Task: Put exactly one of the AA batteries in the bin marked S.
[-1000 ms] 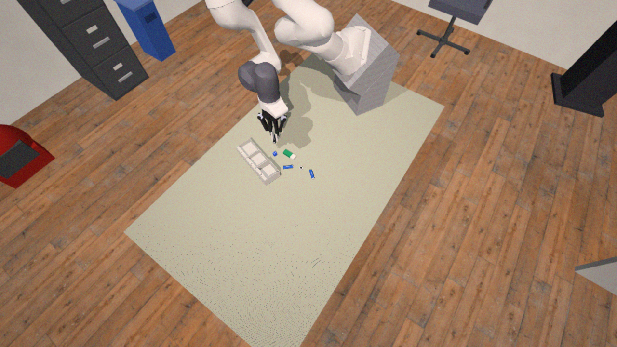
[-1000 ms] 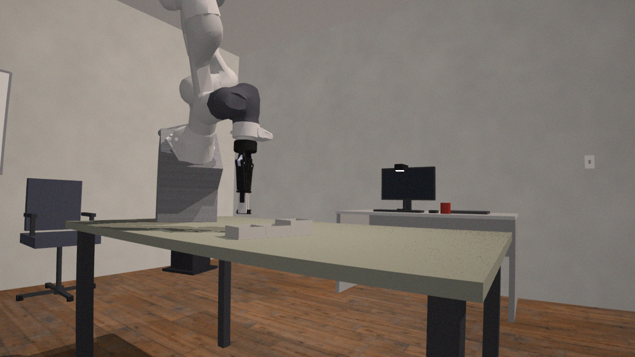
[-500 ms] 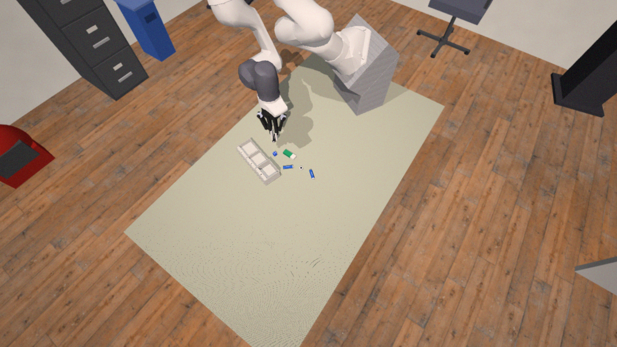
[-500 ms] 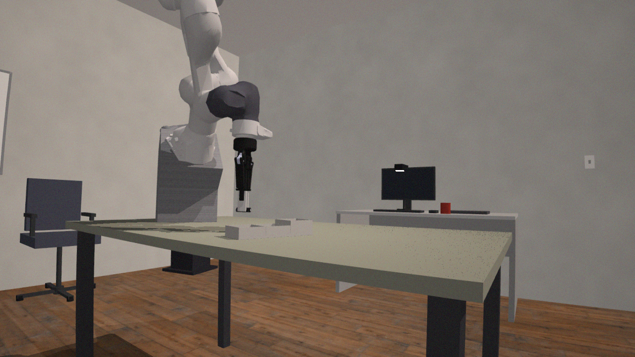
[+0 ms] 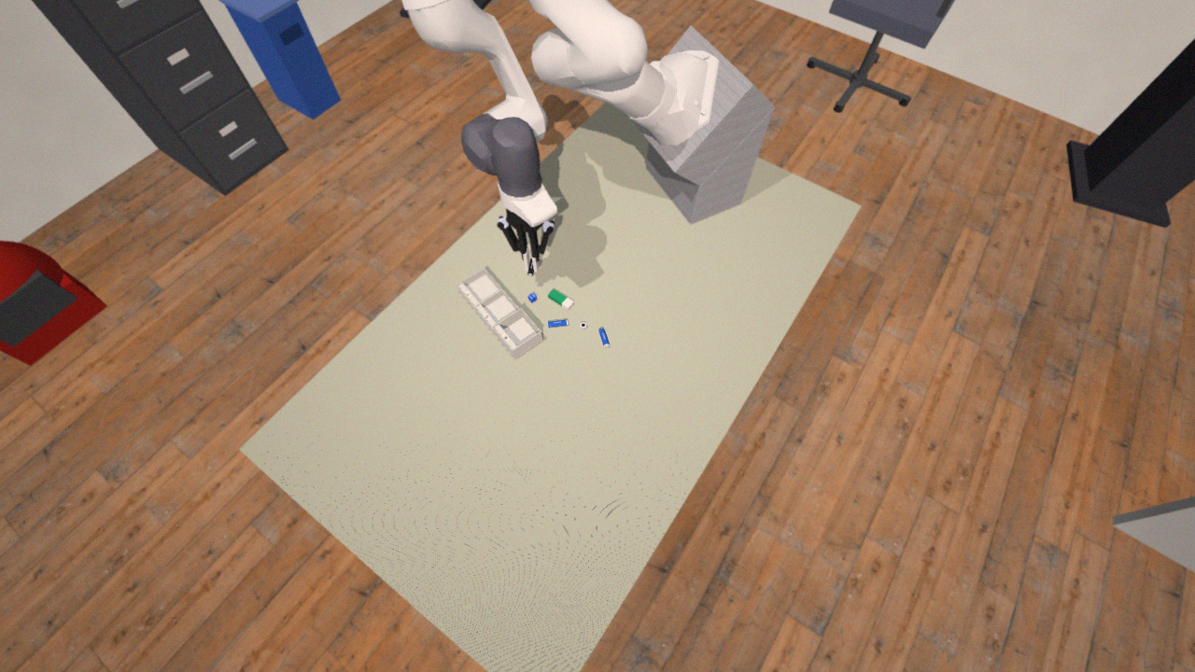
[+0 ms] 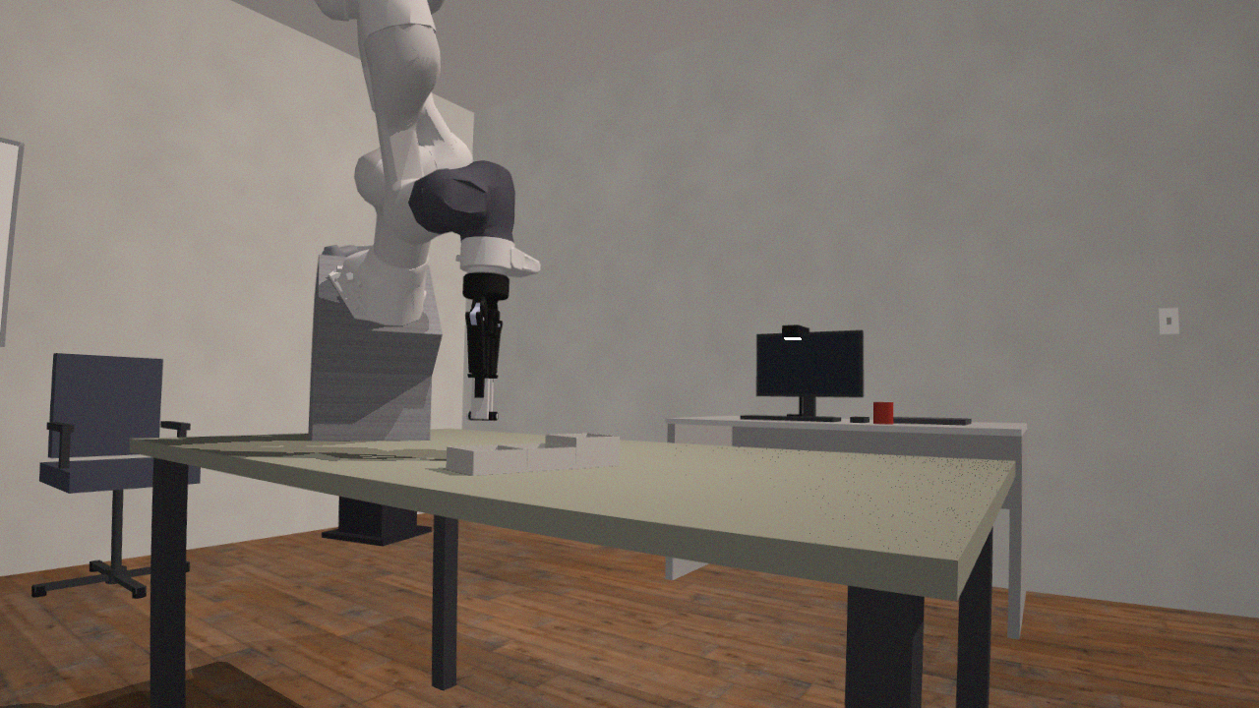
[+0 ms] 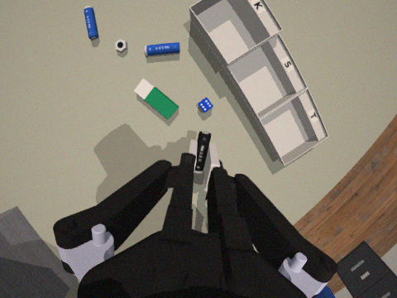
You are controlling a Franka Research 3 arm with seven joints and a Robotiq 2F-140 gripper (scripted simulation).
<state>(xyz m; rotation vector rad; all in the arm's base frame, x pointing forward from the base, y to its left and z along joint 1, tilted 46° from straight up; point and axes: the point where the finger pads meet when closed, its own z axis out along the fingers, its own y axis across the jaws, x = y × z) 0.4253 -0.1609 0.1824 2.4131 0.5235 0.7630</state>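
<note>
My gripper is now 12 cm short of the bin tray, 4 cm to the left of it and 8 cm above it. From my hand the other things lie so: black AA battery 3 cm below; white ring 8 cm ahead, 17 cm to the left, 10 cm below; blue die 5 cm ahead, 2 cm to the left, 9 cm below.
</note>
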